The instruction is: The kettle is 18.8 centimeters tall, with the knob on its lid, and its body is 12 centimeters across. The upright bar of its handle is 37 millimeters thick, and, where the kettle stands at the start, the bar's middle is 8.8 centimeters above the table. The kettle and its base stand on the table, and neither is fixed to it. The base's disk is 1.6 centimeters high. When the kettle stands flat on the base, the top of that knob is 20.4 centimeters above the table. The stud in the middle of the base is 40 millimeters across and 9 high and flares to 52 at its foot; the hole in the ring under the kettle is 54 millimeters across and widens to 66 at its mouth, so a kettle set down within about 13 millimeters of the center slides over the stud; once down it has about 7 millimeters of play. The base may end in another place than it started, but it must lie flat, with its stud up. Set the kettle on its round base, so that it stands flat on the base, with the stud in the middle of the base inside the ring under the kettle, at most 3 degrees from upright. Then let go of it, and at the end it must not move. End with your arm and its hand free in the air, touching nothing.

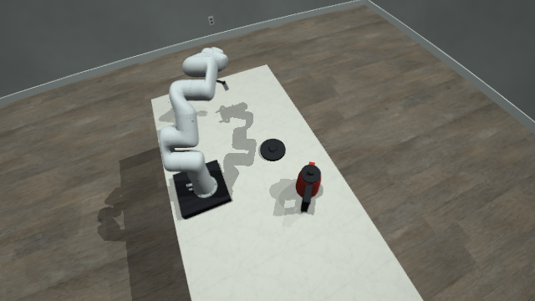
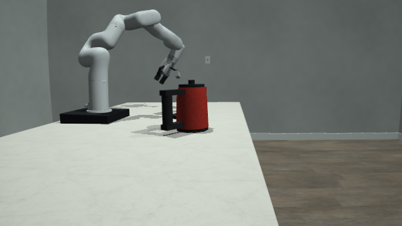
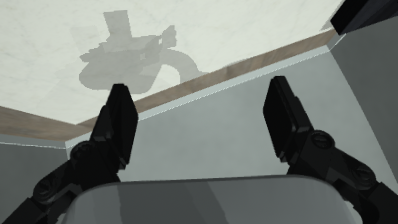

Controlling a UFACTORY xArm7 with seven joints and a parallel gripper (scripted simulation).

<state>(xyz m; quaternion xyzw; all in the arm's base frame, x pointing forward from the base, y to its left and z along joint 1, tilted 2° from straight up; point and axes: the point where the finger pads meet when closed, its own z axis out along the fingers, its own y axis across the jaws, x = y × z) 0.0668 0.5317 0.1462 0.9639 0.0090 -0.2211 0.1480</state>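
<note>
The red kettle is 44 cm ahead of my hand, 67 cm to the right of it and 9 cm below it. Round my hand: round black base 33 cm ahead, 36 cm to the right, 17 cm below.
</note>
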